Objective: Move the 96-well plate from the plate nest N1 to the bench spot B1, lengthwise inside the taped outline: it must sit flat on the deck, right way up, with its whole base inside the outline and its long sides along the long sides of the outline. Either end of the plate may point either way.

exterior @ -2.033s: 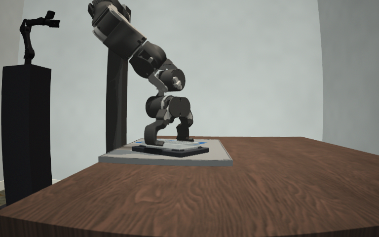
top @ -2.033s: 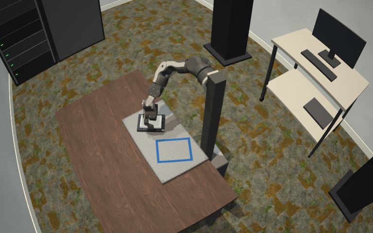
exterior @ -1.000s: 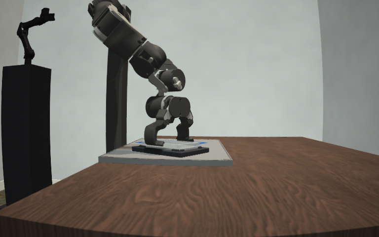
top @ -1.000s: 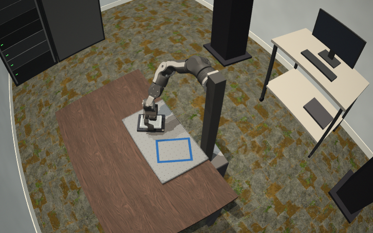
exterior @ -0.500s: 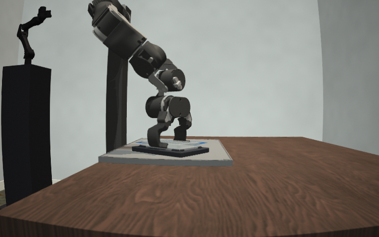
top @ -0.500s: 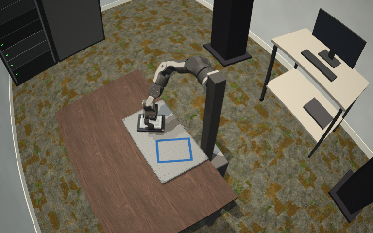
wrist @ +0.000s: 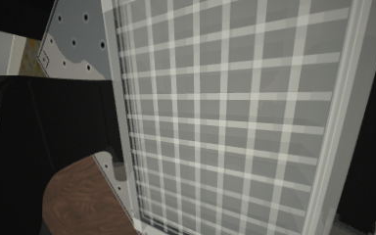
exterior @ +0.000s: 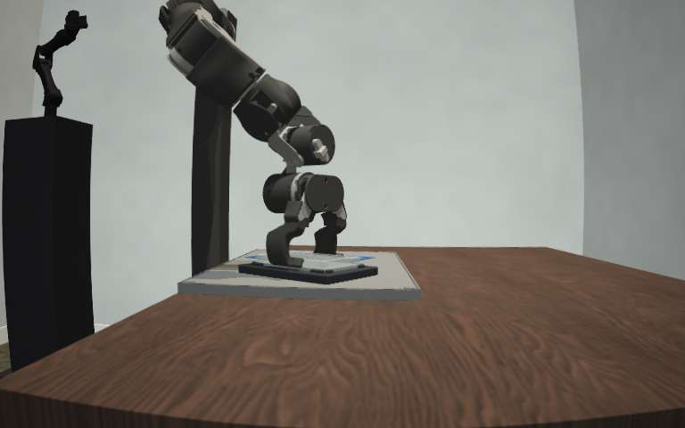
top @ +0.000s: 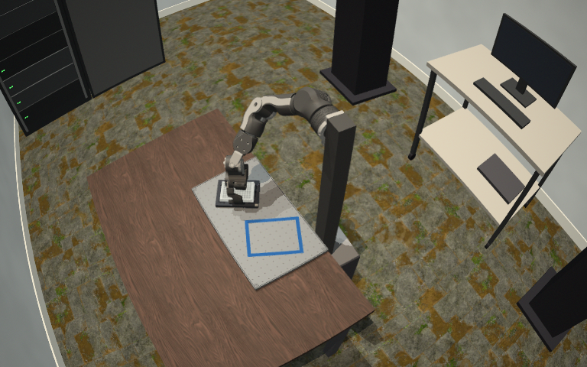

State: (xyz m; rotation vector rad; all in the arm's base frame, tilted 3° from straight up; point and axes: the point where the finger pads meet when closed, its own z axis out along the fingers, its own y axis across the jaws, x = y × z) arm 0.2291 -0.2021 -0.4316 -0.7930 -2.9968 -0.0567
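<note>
My hand is 1 cm above the black plate nest N1. The rest, counted from my hand: 96-well plate right at my hand.
</note>
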